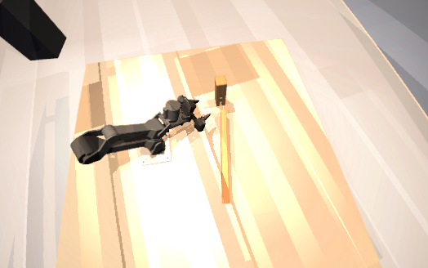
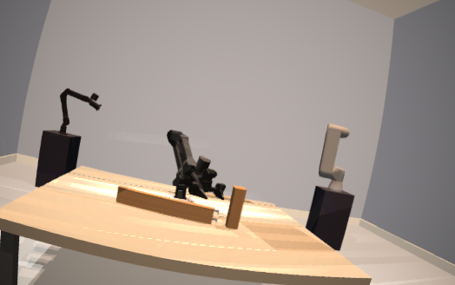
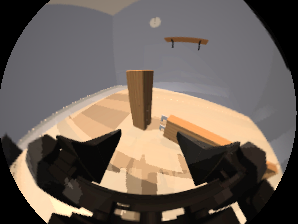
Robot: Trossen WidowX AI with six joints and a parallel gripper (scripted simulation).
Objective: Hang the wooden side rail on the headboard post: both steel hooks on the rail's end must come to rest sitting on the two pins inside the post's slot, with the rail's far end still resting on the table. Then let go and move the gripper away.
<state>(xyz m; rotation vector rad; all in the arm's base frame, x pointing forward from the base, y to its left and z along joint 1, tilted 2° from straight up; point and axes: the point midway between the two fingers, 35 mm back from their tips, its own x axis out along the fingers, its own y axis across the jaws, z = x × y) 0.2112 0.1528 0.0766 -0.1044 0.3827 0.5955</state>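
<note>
The headboard post lies 8 cm to the left of my gripper tip, 8 cm ahead of it and 2 cm below it.
</note>
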